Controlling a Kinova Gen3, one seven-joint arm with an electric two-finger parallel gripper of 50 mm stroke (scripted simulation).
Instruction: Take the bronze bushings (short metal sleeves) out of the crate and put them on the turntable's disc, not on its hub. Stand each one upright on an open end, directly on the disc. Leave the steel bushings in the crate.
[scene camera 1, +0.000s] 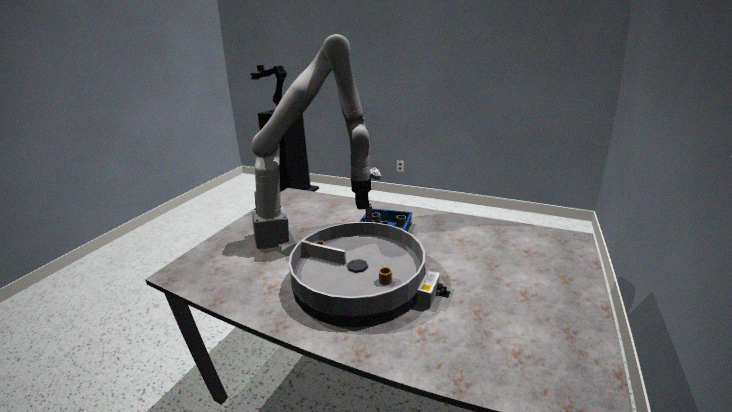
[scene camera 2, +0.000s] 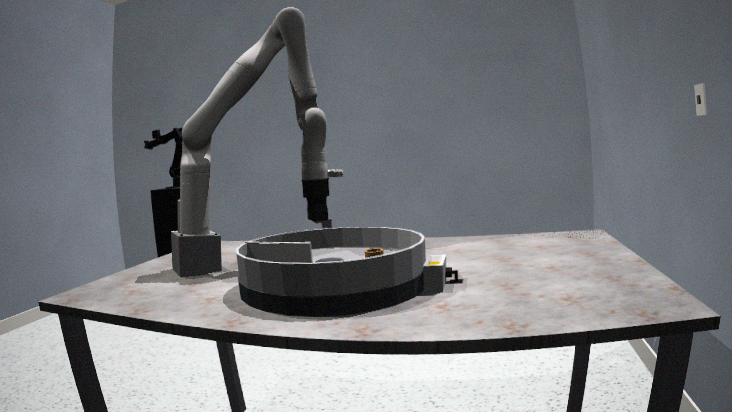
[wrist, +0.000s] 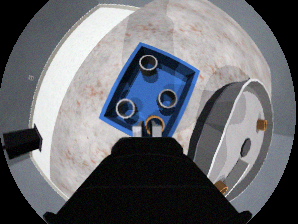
The same spot on a grey turntable disc: (scene camera 1: 365, 254) is (scene camera 2: 337, 256).
